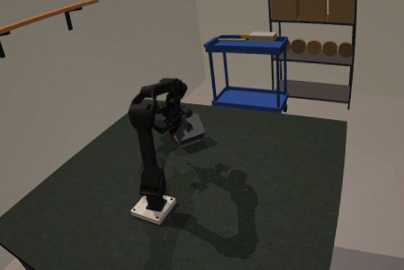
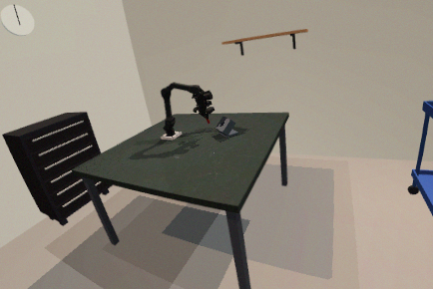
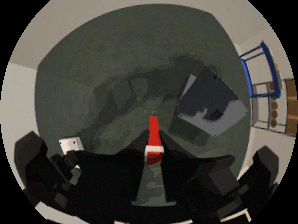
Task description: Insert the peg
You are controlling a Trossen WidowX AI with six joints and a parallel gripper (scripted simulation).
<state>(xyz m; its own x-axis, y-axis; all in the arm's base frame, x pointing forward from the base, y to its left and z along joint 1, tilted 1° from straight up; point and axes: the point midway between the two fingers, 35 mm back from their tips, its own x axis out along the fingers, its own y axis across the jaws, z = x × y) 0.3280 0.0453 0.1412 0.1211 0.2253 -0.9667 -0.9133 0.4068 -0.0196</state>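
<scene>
The sloped panel is 140 mm ahead of my gripper tip, 10 mm to the right of it and 60 mm below it. Also, from my gripper tip: red peg 20 mm above.
</scene>
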